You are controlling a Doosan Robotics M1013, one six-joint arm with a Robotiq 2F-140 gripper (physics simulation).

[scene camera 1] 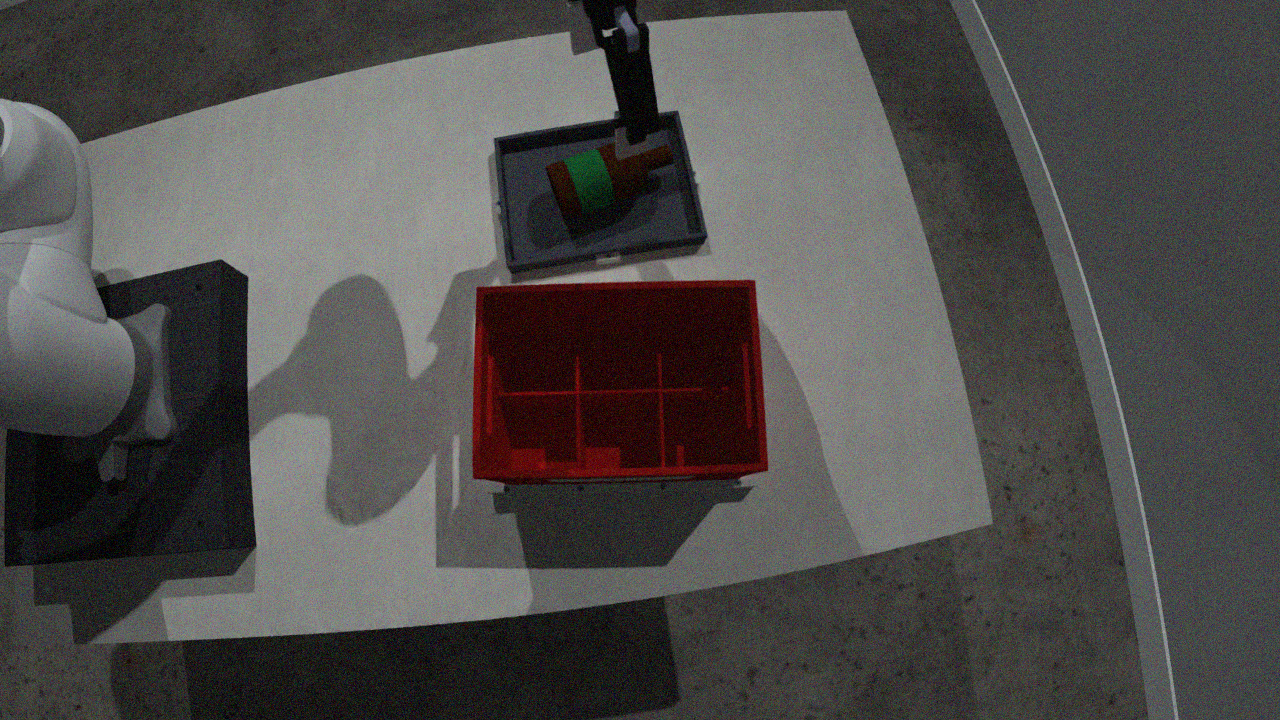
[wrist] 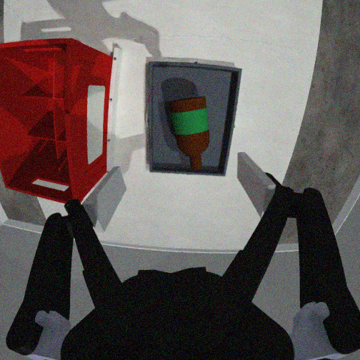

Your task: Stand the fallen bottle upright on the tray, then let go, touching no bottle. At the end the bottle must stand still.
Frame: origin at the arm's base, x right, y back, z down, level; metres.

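Seen in the pictures: gripper, fingertip midpoint: (scene camera 1: 608, 98); arm's base at its link origin: (scene camera 1: 119, 384).
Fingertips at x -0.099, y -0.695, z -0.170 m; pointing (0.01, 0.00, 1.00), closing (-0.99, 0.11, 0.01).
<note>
Offsets run from my fingertips to a thing's top centre. "*": to the spot under its first point. Level surfaces: height alone.
The brown bottle with a green label band @[dx -0.024, dy -0.006, dz +0.161 m] (scene camera 1: 590, 183) (wrist: 190, 121) lies on its side in the shallow dark grey tray @[* dx +0.076, dy -0.046, dz +0.214 m] (scene camera 1: 662, 241) (wrist: 218, 95). Its neck points to the right in the scene view and toward the bottom of the wrist view, near the tray's wall. My gripper (scene camera 1: 633, 141) (wrist: 178, 171) is open and empty. In the wrist view its two pads stand wide apart, either side of the line of the bottle's neck, and apart from the bottle. In the scene view the visible finger covers part of the bottle's shoulder; the other finger is hidden.
A red divided crate @[dx +0.259, dy +0.051, dz +0.065 m] (scene camera 1: 620, 473) (wrist: 75, 125) stands beside the tray, in front of it in the scene view and left of it in the wrist view. The robot's dark base block (scene camera 1: 214, 358) is at the left of the pale table top @[dz +0.240 m] (scene camera 1: 850, 313).
</note>
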